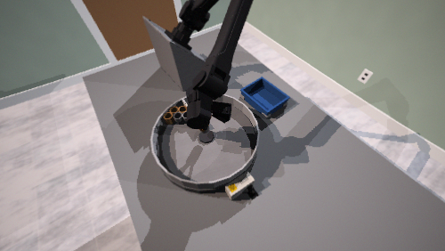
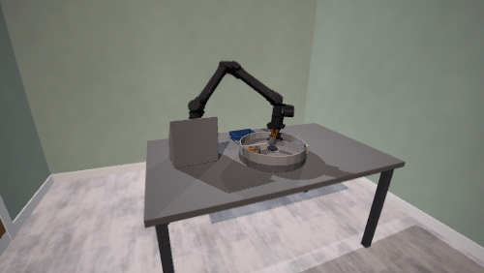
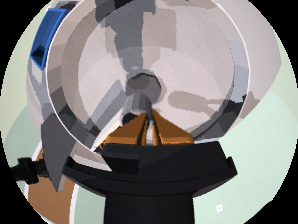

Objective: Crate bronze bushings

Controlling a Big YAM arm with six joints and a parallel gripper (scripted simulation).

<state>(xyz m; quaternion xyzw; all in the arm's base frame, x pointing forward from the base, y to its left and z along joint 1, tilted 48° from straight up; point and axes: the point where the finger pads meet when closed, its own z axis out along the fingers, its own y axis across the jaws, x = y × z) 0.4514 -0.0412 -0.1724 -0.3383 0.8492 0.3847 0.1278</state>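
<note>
My hand is 8 cm above the round turning table, 1 cm to the right of it and 1 cm past it. Round my hand: blue crate (37 cm to the left, 10 cm below, 5 cm behind).
</note>
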